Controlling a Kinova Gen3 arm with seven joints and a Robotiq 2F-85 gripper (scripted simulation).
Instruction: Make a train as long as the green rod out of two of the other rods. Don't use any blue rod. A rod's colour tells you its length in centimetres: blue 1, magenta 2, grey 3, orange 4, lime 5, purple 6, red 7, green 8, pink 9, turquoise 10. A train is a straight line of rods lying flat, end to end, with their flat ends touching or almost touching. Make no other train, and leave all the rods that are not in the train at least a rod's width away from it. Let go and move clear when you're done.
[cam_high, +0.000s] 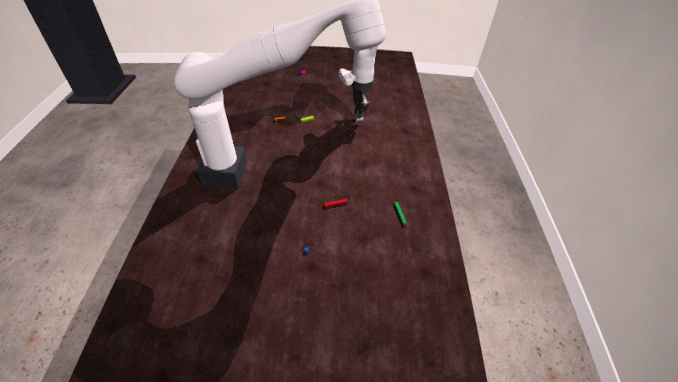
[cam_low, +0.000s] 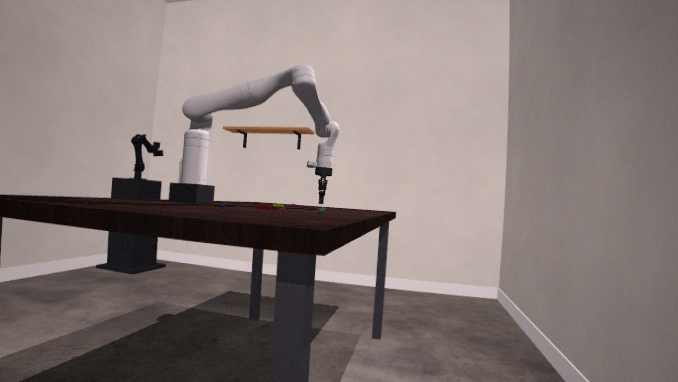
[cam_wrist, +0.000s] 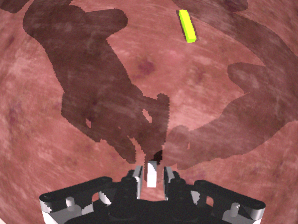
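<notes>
My gripper is now 10 mm short of the grey rod and 40 mm above it. The rest, counted from my hand: lime rod (190 mm behind, 20 mm to the right, 40 mm below); then orange rod (300 mm behind, 30 mm to the right, 40 mm below); then red rod (60 mm behind, 420 mm to the right, 40 mm below).
</notes>
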